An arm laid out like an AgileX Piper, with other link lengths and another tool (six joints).
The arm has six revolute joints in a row. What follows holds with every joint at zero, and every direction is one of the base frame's.
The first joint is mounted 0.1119 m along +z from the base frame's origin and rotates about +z.
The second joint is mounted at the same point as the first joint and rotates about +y.
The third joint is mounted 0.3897 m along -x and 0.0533 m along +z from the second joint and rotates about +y.
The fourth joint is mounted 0.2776 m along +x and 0.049 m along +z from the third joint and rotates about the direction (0.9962, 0, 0.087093).
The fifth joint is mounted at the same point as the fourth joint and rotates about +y.
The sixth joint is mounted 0.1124 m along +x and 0.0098 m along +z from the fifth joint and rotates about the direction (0.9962, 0, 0.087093).
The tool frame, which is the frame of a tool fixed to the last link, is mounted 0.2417 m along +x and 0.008 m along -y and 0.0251 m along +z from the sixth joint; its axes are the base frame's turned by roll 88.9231, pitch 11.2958 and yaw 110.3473 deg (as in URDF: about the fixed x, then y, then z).
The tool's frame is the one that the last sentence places.
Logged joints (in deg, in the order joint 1, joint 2, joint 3, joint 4, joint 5, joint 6), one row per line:
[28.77 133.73 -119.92 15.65 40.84 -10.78]
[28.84 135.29 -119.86 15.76 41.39 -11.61]
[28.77 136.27 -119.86 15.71 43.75 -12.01]
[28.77 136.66 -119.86 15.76 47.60 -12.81]
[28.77 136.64 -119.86 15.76 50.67 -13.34]
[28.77 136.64 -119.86 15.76 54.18 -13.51]
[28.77 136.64 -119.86 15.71 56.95 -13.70]
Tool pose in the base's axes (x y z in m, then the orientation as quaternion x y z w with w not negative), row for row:
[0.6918 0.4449 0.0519 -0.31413 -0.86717 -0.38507 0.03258]
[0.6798 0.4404 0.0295 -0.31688 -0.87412 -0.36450 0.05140]
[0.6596 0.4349 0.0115 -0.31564 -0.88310 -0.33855 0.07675]
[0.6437 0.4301 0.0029 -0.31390 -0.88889 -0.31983 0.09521]
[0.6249 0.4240 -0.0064 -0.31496 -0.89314 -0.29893 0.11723]
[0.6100 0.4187 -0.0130 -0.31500 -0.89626 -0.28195 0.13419]
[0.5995 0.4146 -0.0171 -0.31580 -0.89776 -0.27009 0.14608]
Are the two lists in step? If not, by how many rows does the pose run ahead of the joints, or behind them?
The pose runs 1 row ahead of the joints: the pose in row i belongs to the joints in row i + 1.
